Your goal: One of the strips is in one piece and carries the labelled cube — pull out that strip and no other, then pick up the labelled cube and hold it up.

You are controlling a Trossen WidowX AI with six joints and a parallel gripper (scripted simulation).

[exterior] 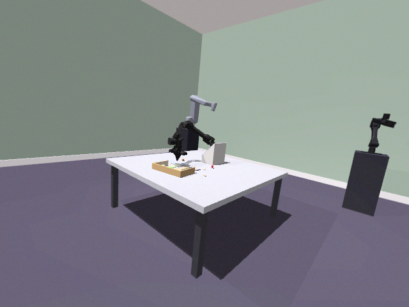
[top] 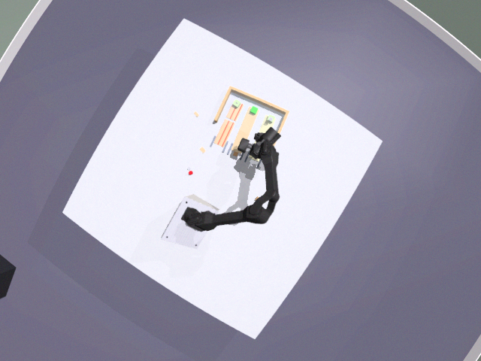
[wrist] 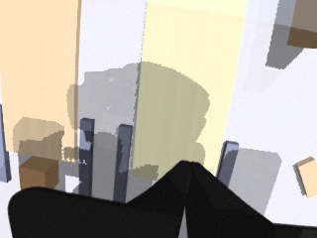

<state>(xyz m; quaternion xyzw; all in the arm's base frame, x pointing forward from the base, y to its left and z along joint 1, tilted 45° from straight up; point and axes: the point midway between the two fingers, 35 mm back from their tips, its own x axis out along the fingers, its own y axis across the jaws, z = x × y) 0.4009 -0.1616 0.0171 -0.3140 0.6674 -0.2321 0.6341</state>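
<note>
Right now my gripper tip is 8 cm short of the pale yellow strip, 2 cm to the right of it and 4 cm above it. Round my gripper tip: red dot (25 cm behind, 24 cm to the left, 4 cm below); then grey disc (17 cm ahead, 3 cm to the left, 2 cm above).
</note>
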